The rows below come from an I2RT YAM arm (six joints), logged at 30 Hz.
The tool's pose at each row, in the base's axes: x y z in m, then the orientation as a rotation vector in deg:
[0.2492 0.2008 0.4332 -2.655 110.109 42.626]
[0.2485 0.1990 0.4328 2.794 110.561 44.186]
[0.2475 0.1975 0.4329 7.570 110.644 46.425]
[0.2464 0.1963 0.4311 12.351 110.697 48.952]
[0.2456 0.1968 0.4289 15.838 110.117 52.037]
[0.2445 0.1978 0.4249 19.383 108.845 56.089]
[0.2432 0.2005 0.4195 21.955 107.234 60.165]
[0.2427 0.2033 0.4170 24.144 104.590 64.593]
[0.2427 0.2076 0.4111 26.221 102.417 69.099]
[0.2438 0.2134 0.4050 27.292 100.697 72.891]
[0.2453 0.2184 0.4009 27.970 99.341 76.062]
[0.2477 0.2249 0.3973 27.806 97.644 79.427]
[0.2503 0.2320 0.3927 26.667 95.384 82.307]
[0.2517 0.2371 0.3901 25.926 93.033 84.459]
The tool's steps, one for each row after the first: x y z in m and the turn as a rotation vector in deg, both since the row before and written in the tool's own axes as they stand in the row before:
[0.0001 -0.0014 -0.0014 1.393 -0.700 4.494]
[-0.0001 -0.0008 -0.0016 0.557 -0.580 4.340]
[0.0014 -0.0017 -0.0010 0.369 -0.400 4.500]
[0.0022 -0.0009 0.0002 -0.712 -0.381 3.823]
[0.0038 -0.0019 0.0006 -1.515 -0.569 4.276]
[0.0056 -0.0021 0.0015 -2.021 -0.488 3.621]
[0.0035 -0.0003 0.0015 -2.793 -0.993 3.465]
[0.0060 -0.0027 0.0032 -2.614 -0.418 3.556]
[0.0064 -0.0029 0.0047 -2.372 0.019 2.602]
[0.0046 -0.0020 0.0043 -1.996 0.201 2.072]
[0.0049 -0.0015 0.0059 -2.566 0.357 1.624]
[0.0056 -0.0026 0.0063 -3.000 0.113 0.674]
[0.0040 -0.0014 0.0041 -2.567 -0.382 0.503]

